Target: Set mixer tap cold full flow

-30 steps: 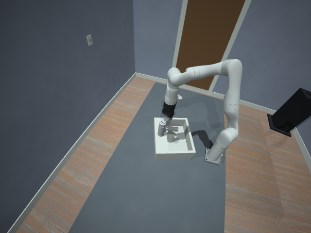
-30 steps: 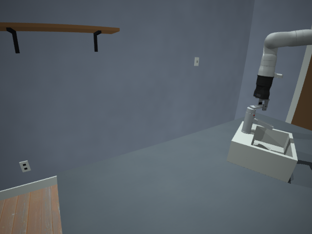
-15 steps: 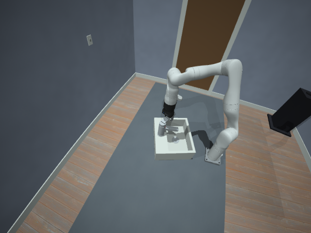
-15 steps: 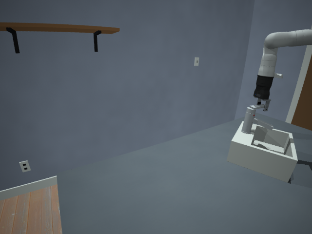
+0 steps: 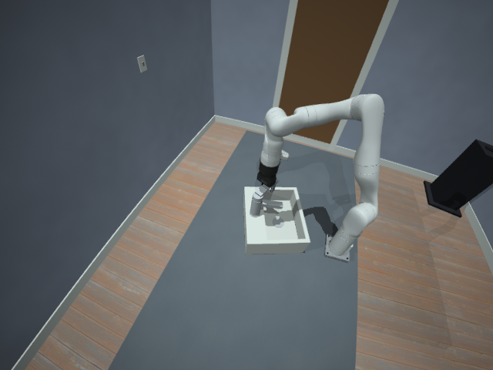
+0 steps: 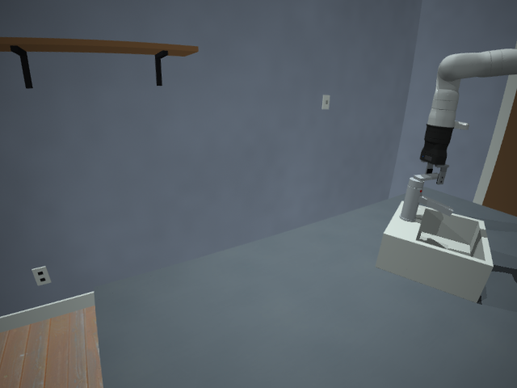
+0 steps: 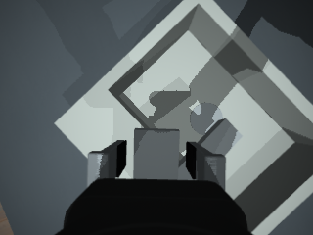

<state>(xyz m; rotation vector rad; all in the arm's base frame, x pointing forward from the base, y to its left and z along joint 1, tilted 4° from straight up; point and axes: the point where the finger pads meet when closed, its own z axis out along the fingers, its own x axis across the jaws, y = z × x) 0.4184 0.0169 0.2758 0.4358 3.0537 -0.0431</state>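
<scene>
My hand is 1 cm short of the flat lever and 2 cm to the right of it. The rest, counted from my hand: white basin 8 cm behind, 1 cm to the left, 24 cm below; grey mixer tap 1 cm ahead, 4 cm to the left, 5 cm below.
</scene>
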